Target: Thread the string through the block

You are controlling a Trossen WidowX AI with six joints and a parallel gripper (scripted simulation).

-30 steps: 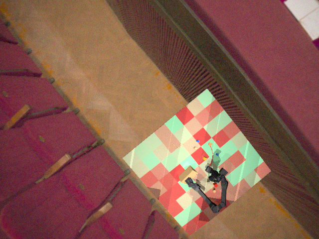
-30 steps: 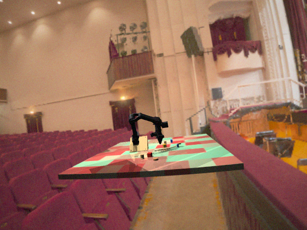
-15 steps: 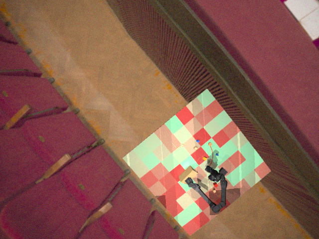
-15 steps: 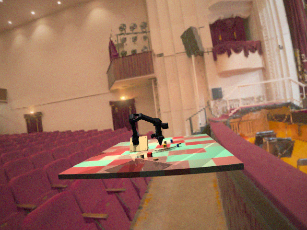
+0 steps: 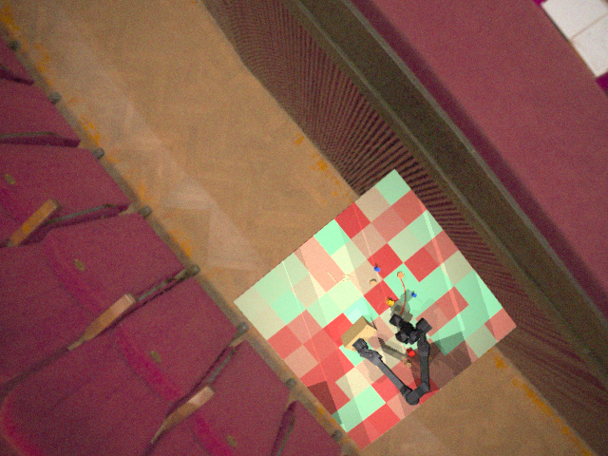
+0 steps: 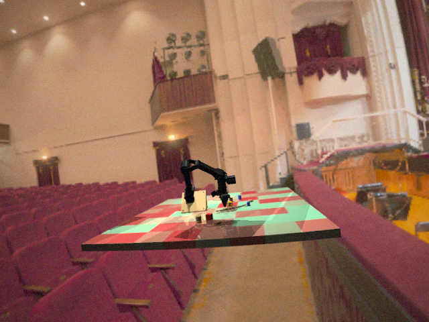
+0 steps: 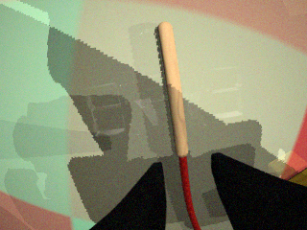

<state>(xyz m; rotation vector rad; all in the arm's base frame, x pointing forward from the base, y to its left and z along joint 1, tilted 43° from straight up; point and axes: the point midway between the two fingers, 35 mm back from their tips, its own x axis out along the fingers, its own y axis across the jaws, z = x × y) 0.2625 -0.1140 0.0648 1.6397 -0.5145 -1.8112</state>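
My gripper tip is 20 mm past the thin wooden stick and 20 mm above it. Round my gripper tip: red cube: 210 mm to the right, 100 mm behind, 10 mm below; then round wooden button: 210 mm ahead, 180 mm to the left, 20 mm below; then yellow cube: 110 mm to the left, 40 mm ahead, 10 mm below.
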